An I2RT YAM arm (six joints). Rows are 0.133 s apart.
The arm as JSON. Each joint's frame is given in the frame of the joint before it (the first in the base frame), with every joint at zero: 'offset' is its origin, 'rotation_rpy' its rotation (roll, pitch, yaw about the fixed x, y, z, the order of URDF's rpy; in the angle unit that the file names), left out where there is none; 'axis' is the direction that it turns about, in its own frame. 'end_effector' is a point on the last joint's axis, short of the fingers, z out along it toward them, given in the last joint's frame.
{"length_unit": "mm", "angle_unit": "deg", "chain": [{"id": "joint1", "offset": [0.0, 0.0, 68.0], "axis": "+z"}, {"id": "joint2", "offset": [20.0, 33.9, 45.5], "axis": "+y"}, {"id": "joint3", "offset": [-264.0, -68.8, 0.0], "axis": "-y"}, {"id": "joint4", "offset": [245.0, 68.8, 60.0], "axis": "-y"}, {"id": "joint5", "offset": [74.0, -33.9, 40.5], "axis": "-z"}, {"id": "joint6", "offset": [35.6, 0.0, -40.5], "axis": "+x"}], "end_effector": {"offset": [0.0, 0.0, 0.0], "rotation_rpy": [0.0, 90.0, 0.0]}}
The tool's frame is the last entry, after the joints.
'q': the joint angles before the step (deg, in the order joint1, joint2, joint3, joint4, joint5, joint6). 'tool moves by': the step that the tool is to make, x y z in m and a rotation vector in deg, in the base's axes. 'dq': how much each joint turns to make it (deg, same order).
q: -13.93, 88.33, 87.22, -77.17, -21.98, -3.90
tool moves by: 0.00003, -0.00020, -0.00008, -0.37, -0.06, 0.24
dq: 0.00, 0.00, 0.00, 0.03, 0.29, -0.33
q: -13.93, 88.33, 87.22, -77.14, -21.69, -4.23
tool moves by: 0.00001, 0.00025, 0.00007, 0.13, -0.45, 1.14
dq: 0.00, 0.00, 0.00, -0.02, -0.46, -1.16
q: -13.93, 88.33, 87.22, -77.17, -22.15, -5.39
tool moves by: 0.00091, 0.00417, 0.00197, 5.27, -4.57, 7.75
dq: 0.00, 0.03, 0.00, 0.11, -7.67, -7.03
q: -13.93, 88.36, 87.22, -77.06, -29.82, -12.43
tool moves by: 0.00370, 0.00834, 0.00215, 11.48, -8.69, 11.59
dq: 0.30, 0.76, 0.00, -0.01, -15.24, -10.61
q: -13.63, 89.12, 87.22, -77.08, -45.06, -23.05
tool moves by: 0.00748, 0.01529, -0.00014, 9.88, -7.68, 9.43
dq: 2.36, 1.36, 0.00, 0.65, -12.43, -7.76
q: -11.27, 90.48, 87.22, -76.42, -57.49, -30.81
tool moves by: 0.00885, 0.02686, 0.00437, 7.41, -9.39, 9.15
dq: 4.96, 0.46, 0.00, 4.34, -9.44, -4.82
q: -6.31, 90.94, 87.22, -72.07, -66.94, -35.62
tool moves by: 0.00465, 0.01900, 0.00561, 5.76, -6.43, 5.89
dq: 3.46, 0.00, 0.00, 4.34, -6.68, -1.71
